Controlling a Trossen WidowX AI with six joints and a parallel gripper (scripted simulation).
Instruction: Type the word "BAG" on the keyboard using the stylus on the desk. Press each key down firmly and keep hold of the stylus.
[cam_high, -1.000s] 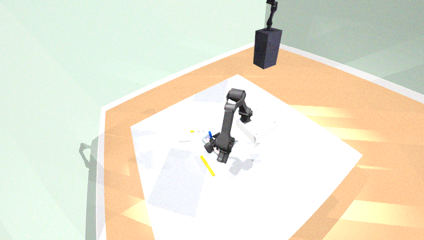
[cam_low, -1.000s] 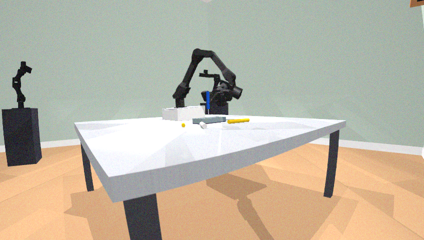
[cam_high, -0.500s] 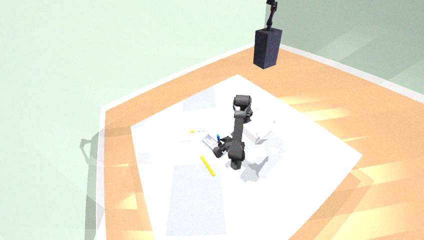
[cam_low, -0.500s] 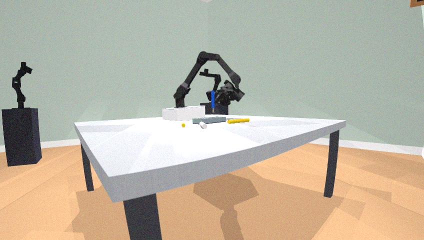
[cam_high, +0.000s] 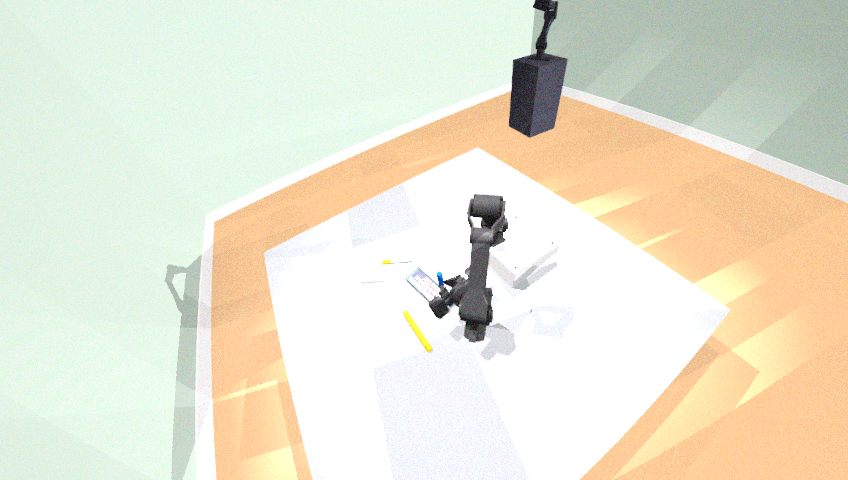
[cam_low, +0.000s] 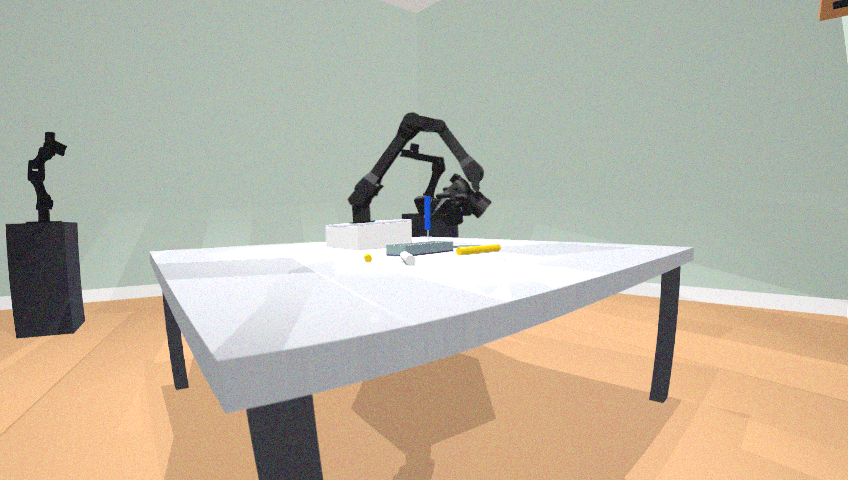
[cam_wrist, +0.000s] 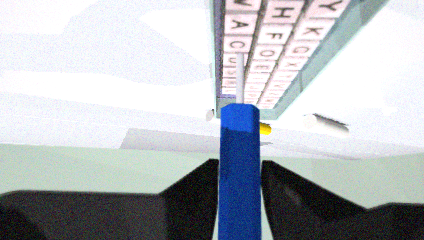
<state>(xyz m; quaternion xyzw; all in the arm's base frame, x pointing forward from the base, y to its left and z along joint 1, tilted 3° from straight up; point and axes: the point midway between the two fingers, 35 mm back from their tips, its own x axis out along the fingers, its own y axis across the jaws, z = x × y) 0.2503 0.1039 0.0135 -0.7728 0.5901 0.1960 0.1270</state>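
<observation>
Right now my gripper tip is 7 cm above the key. From my gripper tip the other things lie so: yellow cylinder (14 cm ahead, 8 cm below, 7 cm to the left); then stylus (1 cm below); then thin white tip (5 cm below).
</observation>
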